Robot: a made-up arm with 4 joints.
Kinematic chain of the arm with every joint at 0, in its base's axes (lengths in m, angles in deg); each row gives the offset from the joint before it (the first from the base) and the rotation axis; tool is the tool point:
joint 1: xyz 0 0 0.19 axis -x
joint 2: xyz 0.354 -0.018 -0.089 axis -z
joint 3: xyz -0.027 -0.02 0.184 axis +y
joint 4: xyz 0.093 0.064 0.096 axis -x
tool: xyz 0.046 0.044 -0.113
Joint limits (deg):
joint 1: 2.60..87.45
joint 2: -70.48..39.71
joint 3: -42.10..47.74
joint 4: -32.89..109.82
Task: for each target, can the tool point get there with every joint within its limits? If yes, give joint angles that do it. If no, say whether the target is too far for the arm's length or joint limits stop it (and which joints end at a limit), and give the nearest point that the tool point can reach.
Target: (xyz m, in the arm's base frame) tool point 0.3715 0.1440 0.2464
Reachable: yes | joints 19.13 -48.72 -10.76 5.82
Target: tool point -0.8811 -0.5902 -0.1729
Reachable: no: too far | nearest point 0.2483 0.0138 0.0809 | short by 1.306 m
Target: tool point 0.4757 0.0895 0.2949
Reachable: yes | joints 73.61 -3.96 9.62 86.05
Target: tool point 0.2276 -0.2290 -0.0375
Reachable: no: joint limits stop it (at a limit: joint 1, joint 3) | nearest point 0.2852 0.0018 0.0800 | short by 0.265 m
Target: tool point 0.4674 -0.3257 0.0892
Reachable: no: joint limits stop it (at a limit: joint 1, joint 3) | nearest point 0.4079 -0.1594 0.2498 | short by 0.239 m
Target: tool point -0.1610 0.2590 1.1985
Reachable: no: too far | nearest point 0.3153 0.0675 0.4527 | short by 0.905 m
